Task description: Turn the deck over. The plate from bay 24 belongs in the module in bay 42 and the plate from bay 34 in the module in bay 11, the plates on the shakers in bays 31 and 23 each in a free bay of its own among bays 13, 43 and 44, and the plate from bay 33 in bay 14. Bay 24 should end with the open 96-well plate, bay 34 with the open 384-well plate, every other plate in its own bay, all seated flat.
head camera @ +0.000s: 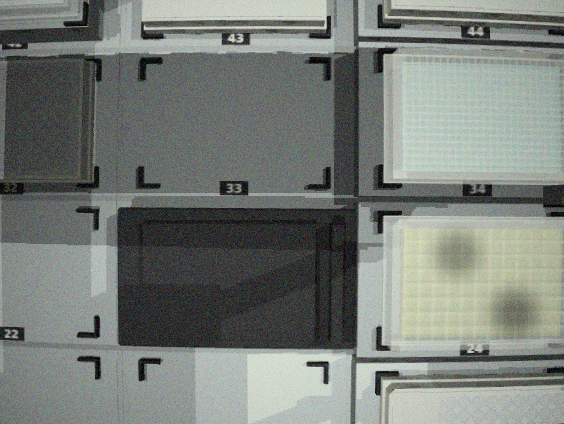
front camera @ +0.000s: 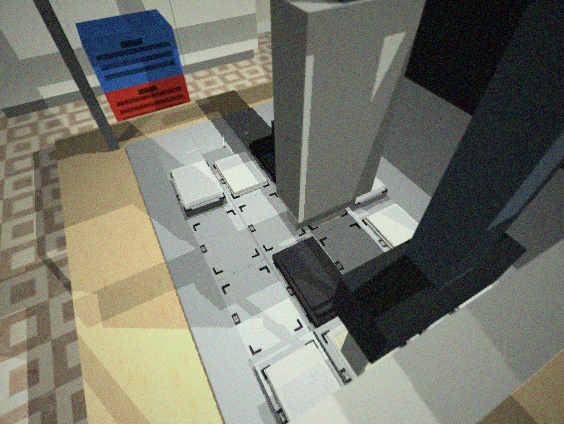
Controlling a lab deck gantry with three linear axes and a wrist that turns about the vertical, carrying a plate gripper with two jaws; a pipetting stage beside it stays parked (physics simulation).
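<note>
The pale yellow 96-well plate lies flat in bay 24. The pale green 384-well plate lies in bay 34. My gripper is raised by bay 24, open and empty; most of its jaws are hidden, and one jaw end shows at the head view's right edge. White plates lie in bay 43, bay 44 and bay 14. The black shaker in bay 23 shows no plate on it. A white plate sits on the module in bay 11.
Bays 33, 22, 12 and 13 show no plate. A white plate is in bay 21. A plate in shadow is in bay 32. The large grey pipetting stage hides the middle of the deck. The shaker in bay 31 is partly hidden behind it.
</note>
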